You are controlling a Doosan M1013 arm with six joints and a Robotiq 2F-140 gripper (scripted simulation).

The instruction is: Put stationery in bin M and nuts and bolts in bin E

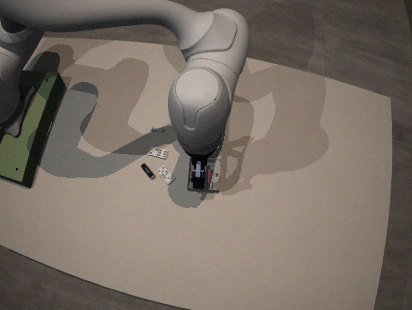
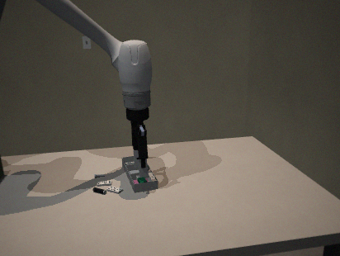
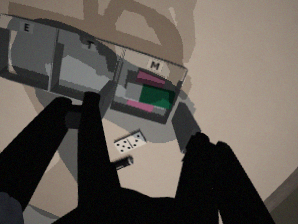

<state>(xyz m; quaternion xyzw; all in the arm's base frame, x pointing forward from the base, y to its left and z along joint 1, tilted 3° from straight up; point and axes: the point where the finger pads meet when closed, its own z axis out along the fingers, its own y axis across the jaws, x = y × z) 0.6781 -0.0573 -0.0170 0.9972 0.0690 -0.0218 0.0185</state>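
Now: hand 16 cm past the grey bolt, 11 cm to the right of it and 8 cm above it. Also, from my hand: pink pad (7 cm below); green eraser (6 cm below); grey three-compartment bin row (8 cm to the left, 7 cm below).
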